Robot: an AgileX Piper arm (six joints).
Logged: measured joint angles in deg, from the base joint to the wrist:
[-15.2, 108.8, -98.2, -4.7, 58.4, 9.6]
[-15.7, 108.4, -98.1, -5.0, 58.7, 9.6]
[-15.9, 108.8, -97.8, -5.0, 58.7, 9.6]
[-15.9, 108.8, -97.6, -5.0, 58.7, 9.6]
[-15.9, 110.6, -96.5, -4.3, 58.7, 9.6]
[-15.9, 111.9, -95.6, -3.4, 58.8, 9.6]
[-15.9, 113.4, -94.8, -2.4, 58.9, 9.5]
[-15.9, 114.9, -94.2, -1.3, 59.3, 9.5]
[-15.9, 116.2, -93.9, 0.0, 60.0, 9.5]
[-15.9, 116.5, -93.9, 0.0, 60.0, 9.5]
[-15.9, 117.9, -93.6, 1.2, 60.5, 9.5]
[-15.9, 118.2, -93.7, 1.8, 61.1, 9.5]
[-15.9, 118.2, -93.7, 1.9, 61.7, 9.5]
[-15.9, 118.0, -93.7, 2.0, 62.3, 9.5]
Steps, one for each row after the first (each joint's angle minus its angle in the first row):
[-0.5, -0.4, 0.1, -0.3, 0.3, 0.0]
[-0.7, 0.0, 0.4, -0.3, 0.3, 0.0]
[-0.7, 0.0, 0.6, -0.3, 0.3, 0.0]
[-0.7, 1.8, 1.7, 0.4, 0.3, 0.0]
[-0.7, 3.1, 2.6, 1.3, 0.4, 0.0]
[-0.7, 4.6, 3.4, 2.3, 0.5, -0.1]
[-0.7, 6.1, 4.0, 3.4, 0.9, -0.1]
[-0.7, 7.4, 4.3, 4.7, 1.6, -0.1]
[-0.7, 7.7, 4.3, 4.7, 1.6, -0.1]
[-0.7, 9.1, 4.6, 5.9, 2.1, -0.1]
[-0.7, 9.4, 4.5, 6.5, 2.7, -0.1]
[-0.7, 9.4, 4.5, 6.6, 3.3, -0.1]
[-0.7, 9.2, 4.5, 6.7, 3.9, -0.1]

